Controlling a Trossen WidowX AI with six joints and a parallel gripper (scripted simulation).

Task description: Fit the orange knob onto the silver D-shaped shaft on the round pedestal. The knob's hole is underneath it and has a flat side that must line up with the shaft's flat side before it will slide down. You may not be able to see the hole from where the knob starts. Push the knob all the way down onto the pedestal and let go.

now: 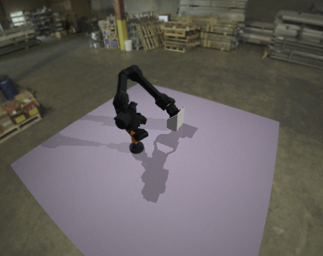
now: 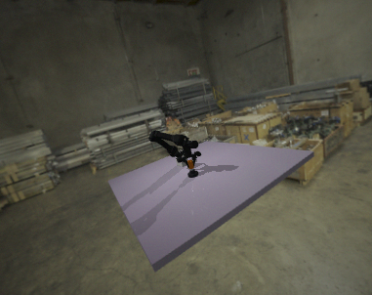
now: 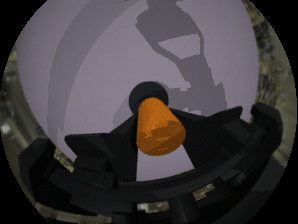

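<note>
The orange knob lies 3 cm above my gripper tip. Round my gripper tip: round pedestal 4 cm below.
</note>
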